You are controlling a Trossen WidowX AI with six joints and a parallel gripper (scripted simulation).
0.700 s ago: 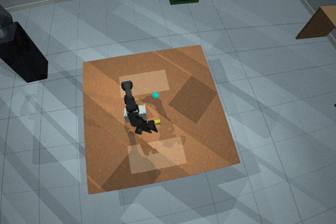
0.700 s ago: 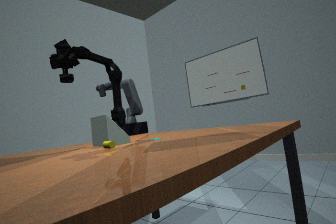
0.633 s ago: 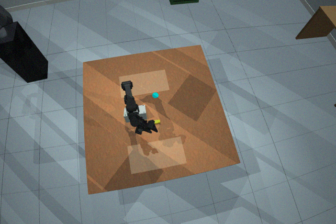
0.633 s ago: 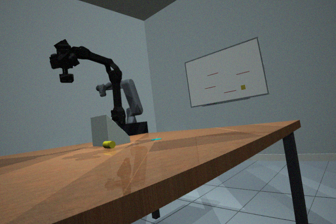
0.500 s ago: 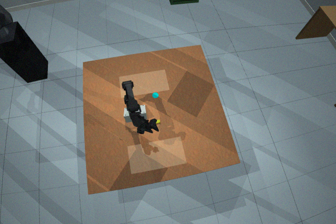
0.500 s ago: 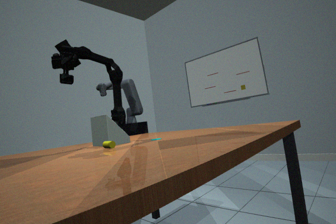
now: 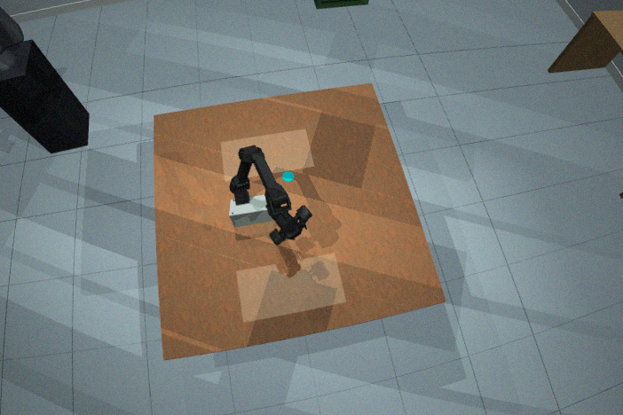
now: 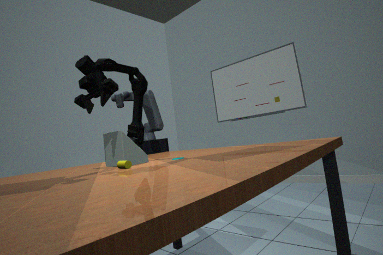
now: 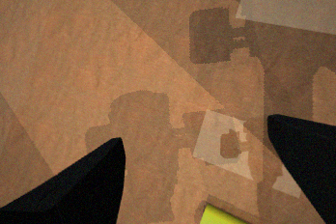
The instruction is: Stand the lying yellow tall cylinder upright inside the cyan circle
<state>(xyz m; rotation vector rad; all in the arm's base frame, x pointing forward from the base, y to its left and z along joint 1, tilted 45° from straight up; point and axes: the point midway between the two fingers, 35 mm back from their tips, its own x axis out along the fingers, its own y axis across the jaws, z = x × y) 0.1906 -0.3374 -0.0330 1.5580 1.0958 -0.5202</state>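
Now: the yellow cylinder 20 mm behind my gripper tip, 120 mm to the left of it and 230 mm below it. The rest, counted from my gripper tip: cyan circle 30 mm ahead, 380 mm to the left, 240 mm below.
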